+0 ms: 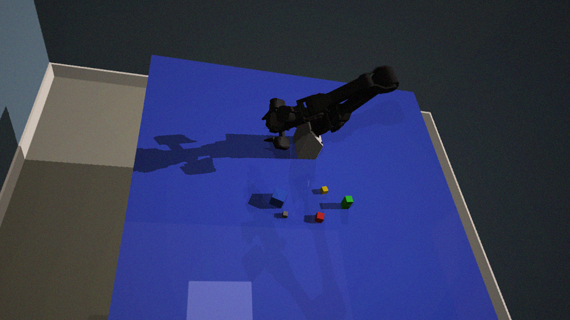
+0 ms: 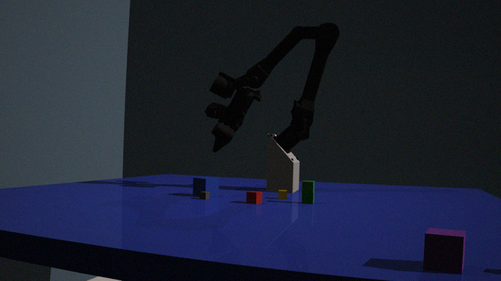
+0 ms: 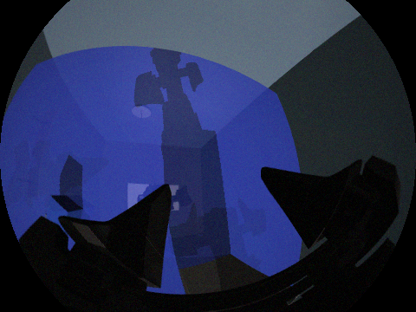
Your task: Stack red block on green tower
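My gripper tip is now 32 cm short of the red block, 19 cm to the right of it and 12 cm above it. From my gripper tip the other things lie so: tiny grey cube 30 cm ahead, 6 cm to the left, 12 cm below; then small yellow block 20 cm ahead, 24 cm to the left, 12 cm below; then blue block 23 cm ahead, 4 cm to the left, 11 cm below.
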